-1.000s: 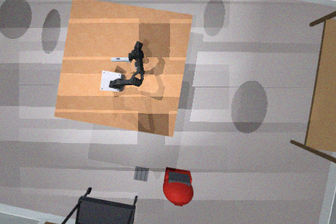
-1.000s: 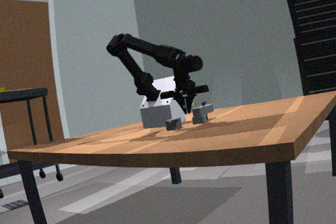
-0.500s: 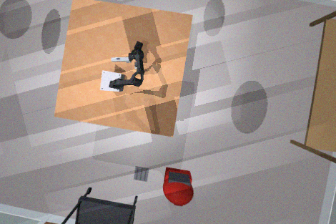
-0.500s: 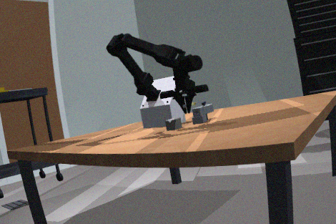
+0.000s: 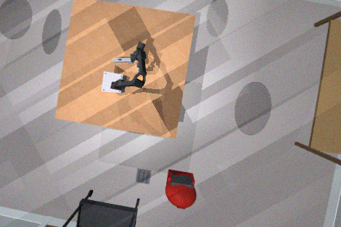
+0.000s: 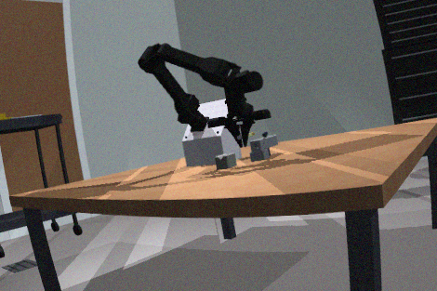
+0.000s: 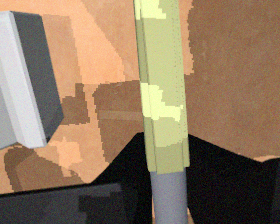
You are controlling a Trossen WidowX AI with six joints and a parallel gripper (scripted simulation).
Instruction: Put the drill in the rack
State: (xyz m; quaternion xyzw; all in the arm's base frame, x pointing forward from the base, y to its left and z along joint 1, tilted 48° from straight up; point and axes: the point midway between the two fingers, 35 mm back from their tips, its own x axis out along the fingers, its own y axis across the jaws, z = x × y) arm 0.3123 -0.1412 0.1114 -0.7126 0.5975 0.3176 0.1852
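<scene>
The drill lies 4 cm to the left of my gripper tip, 3 cm above it and 1 cm behind it. From my gripper tip the other things lie so: grey housing block (19 cm to the left, 5 cm behind, 2 cm below).
</scene>
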